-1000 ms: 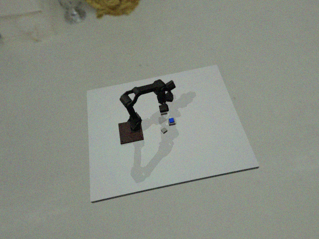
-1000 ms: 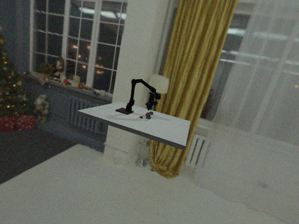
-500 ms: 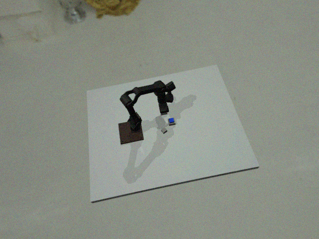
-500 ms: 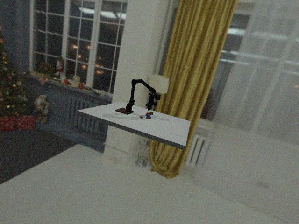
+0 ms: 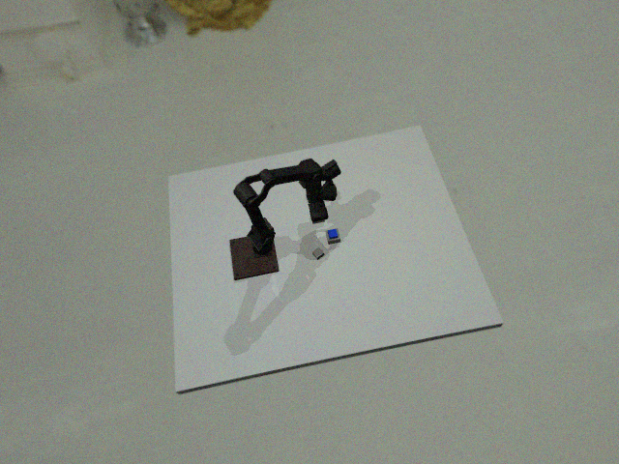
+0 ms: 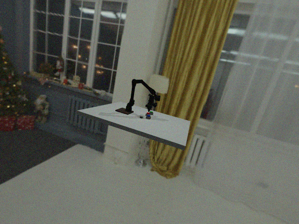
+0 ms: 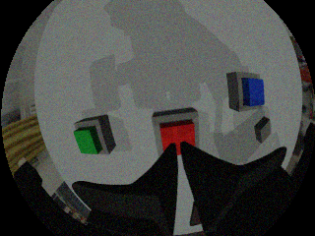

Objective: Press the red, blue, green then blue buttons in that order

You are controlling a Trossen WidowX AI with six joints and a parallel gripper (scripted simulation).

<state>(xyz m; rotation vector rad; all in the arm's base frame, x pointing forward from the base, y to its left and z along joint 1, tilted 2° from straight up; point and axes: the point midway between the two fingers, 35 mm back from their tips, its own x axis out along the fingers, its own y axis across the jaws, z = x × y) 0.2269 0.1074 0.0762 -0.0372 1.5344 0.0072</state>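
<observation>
The red button lies 2 cm below my gripper tip. Also, from my gripper tip: green button: 11 cm to the left, 2 cm below; then grey block: 3 cm behind, 16 cm to the right, 4 cm below; then blue button: 4 cm ahead, 10 cm to the right, 2 cm below.
</observation>
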